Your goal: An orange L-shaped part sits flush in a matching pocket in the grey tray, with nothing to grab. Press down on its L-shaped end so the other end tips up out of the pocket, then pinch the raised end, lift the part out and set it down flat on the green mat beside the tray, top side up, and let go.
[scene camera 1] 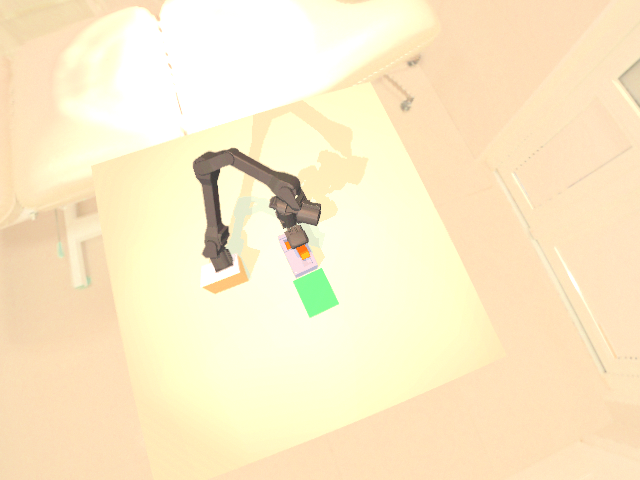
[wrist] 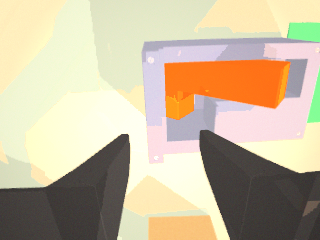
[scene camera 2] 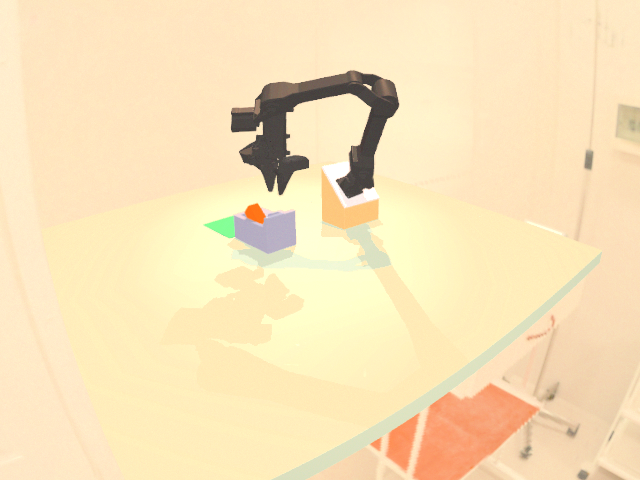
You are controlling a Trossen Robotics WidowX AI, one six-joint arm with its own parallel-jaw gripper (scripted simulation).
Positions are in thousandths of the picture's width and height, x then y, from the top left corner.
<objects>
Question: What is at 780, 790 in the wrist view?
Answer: My gripper.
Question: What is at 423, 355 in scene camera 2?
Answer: My gripper.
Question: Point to a green mat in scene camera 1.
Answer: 496, 618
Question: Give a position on an orange L-shaped part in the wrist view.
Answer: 820, 344
</objects>
